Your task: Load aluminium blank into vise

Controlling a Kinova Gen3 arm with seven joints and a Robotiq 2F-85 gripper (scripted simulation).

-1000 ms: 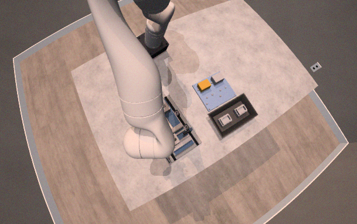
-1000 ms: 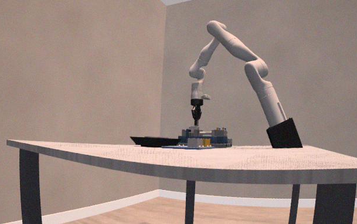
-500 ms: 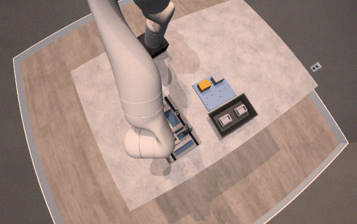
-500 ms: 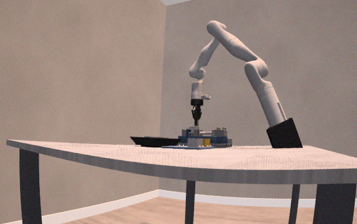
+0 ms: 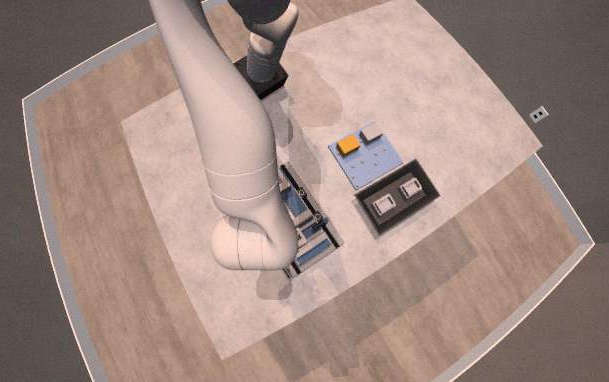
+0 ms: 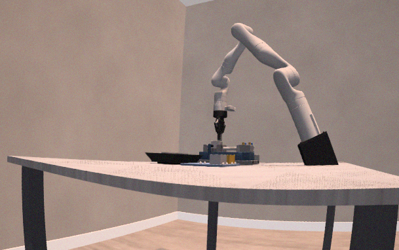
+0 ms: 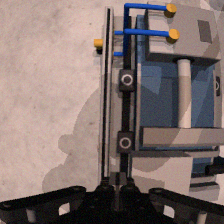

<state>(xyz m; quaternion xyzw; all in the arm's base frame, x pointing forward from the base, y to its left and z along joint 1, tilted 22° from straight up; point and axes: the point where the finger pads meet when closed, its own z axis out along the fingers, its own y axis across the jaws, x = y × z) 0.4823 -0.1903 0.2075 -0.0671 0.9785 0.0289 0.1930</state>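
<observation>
My gripper is now 4 cm to the right of the aluminium blank, 4 cm above it and 1 cm past it. The rest, counted from my hand: blue vise base: 10 cm below, 8 cm behind, 6 cm to the left; then brass blank: 32 cm to the left, 20 cm behind, 12 cm below.
</observation>
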